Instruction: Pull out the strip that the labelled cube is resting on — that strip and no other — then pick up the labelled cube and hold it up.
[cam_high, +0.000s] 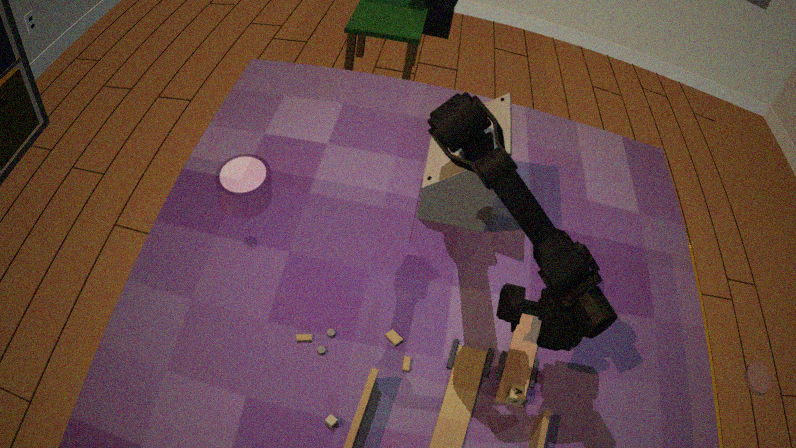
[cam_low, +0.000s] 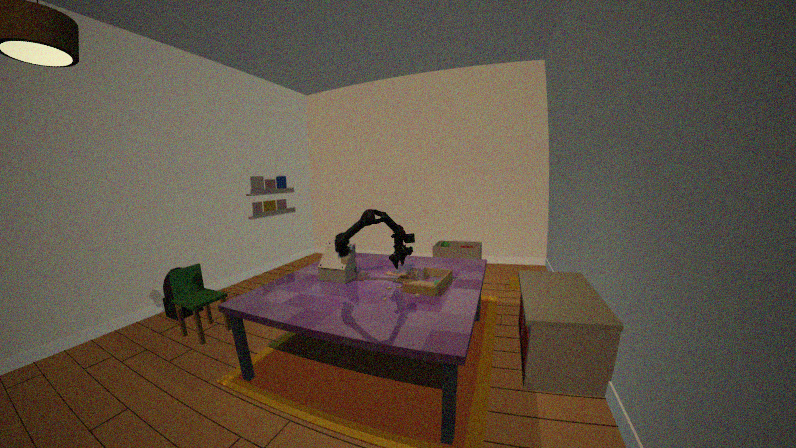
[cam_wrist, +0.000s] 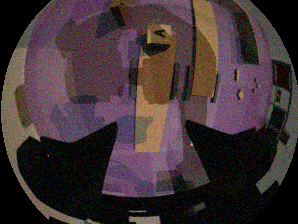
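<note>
Right now the strip is 10 mm ahead of my gripper tip, 10 mm to the right of it and 50 mm below it. Also, from my gripper tip: labelled cube 110 mm ahead, 20 mm to the right, 30 mm below.
</note>
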